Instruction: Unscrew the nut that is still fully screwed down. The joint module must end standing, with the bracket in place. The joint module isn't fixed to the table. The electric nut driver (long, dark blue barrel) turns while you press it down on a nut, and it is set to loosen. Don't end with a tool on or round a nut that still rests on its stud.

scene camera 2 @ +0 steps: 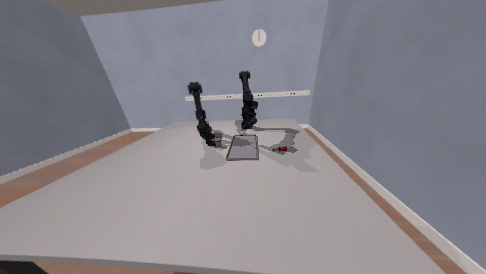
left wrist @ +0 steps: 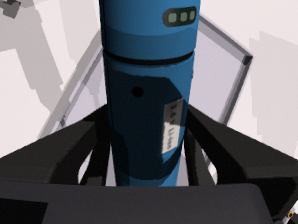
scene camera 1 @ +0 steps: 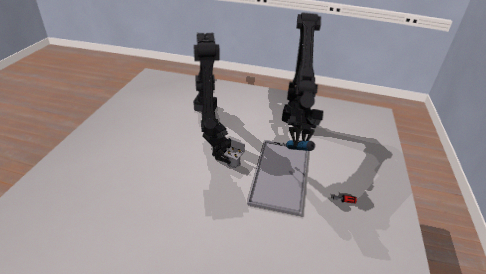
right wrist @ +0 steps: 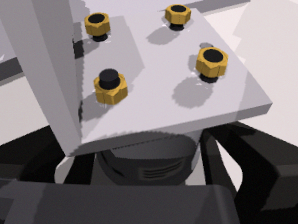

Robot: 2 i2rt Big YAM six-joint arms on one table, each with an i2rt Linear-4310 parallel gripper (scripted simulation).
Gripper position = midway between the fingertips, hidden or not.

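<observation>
A flat grey tray (scene camera 1: 278, 185) is visible; the left wrist view shows the tray too (left wrist: 222, 65). A dark blue nut driver (left wrist: 148, 60) is visible; in the right wrist view the dark blue nut driver is out of frame. Visible as well: a grey bracket (right wrist: 166, 96) and a nut (right wrist: 212, 62). My left gripper (left wrist: 147, 113) and my right gripper (right wrist: 148, 113) are also in sight.
</observation>
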